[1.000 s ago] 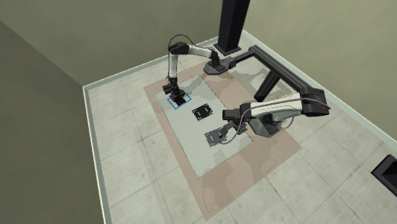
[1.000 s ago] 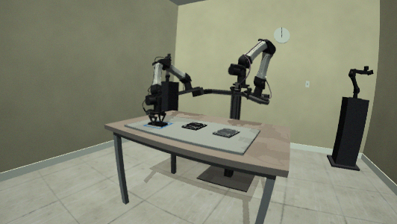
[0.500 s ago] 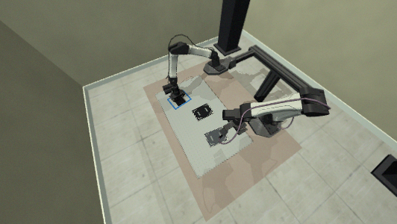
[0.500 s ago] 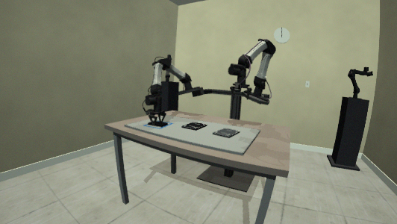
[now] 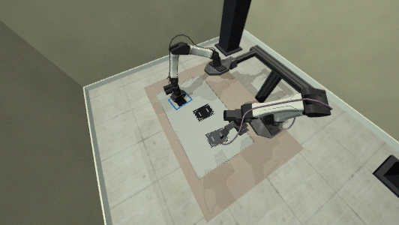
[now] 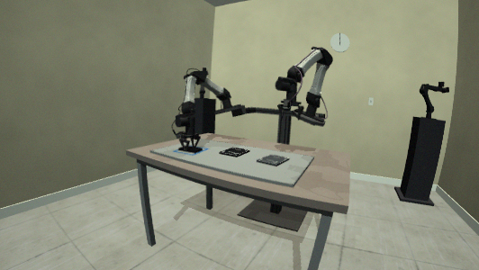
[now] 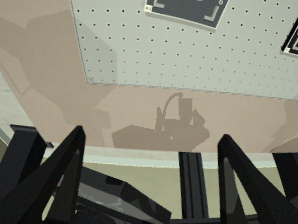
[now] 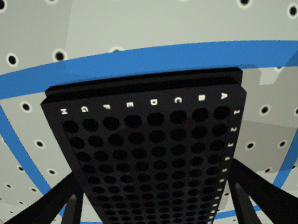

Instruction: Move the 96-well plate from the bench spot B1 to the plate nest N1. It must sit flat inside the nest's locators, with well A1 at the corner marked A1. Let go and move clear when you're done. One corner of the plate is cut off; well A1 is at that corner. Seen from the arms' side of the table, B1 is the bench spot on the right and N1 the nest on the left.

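Right now my right hand is right at the black 96-well plate. From my right hand the other things lie so: grey nest: 50 cm to the left, 11 cm behind; then A1 label: 56 cm to the left, 18 cm behind.
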